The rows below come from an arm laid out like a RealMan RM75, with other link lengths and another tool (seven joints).
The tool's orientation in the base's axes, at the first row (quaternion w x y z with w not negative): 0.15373, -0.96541, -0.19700, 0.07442
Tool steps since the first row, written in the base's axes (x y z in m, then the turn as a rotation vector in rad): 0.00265, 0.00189, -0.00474, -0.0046, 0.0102, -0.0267; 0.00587, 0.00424, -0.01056, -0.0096, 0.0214, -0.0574; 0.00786, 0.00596, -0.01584, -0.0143, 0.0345, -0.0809; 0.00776, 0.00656, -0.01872, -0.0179, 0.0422, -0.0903; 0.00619, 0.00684, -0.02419, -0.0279, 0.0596, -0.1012; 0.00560, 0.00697, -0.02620, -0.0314, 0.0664, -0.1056; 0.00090, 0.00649, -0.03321, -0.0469, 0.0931, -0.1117; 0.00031, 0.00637, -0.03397, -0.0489, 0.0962, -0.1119; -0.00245, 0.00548, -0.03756, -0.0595, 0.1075, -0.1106; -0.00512, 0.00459, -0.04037, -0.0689, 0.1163, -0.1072; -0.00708, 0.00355, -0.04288, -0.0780, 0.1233, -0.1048
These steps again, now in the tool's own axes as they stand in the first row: 0.00357, 0.00084, 0.00443, 0.0021, -0.0019, 0.0288; 0.00794, 0.00183, 0.00988, 0.0047, -0.0034, 0.0617; 0.01088, 0.00276, 0.01490, 0.0076, -0.0089, 0.0883; 0.01127, 0.00314, 0.01780, 0.0082, -0.0139, 0.1000; 0.01041, 0.00412, 0.02334, 0.0070, -0.0291, 0.1169; 0.01009, 0.00445, 0.02539, 0.0069, -0.0349, 0.1236; 0.00620, 0.00547, 0.03282, 0.0041, -0.0618, 0.1397; 0.00567, 0.00562, 0.03363, 0.0035, -0.0652, 0.1411; 0.00310, 0.00658, 0.03734, -0.0017, -0.0793, 0.1451; 0.00054, 0.00732, 0.04029, -0.0070, -0.0914, 0.1461; -0.00146, 0.00835, 0.04277, -0.0126, -0.1016, 0.1476
